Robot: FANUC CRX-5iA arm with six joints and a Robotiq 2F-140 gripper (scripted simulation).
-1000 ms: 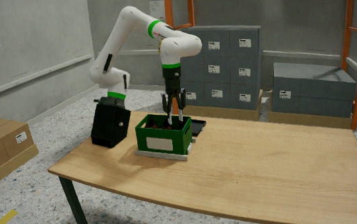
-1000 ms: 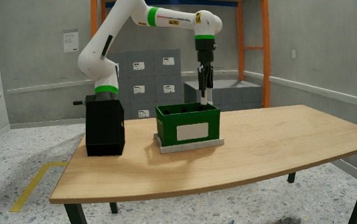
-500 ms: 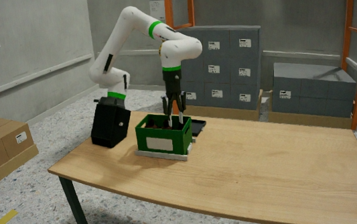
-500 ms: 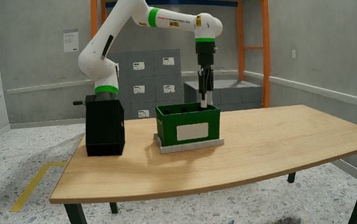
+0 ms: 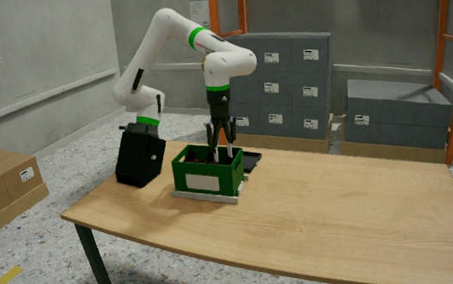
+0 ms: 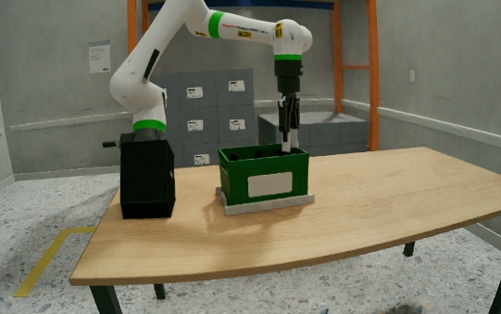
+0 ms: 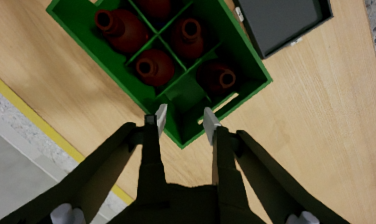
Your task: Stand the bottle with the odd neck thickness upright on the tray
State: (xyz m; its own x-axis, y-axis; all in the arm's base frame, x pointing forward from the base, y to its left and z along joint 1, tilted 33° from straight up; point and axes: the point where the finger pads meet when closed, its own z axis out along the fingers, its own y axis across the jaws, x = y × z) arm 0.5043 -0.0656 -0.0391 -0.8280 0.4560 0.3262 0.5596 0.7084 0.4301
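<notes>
My hand is 130 mm above the green crate, 90 mm past it and 30 mm to the right of it. Round my hand: brown bottle 190 mm behind, 130 mm below, 50 mm to the left; dark tray 310 mm to the left, 200 mm below, 110 mm behind.
</notes>
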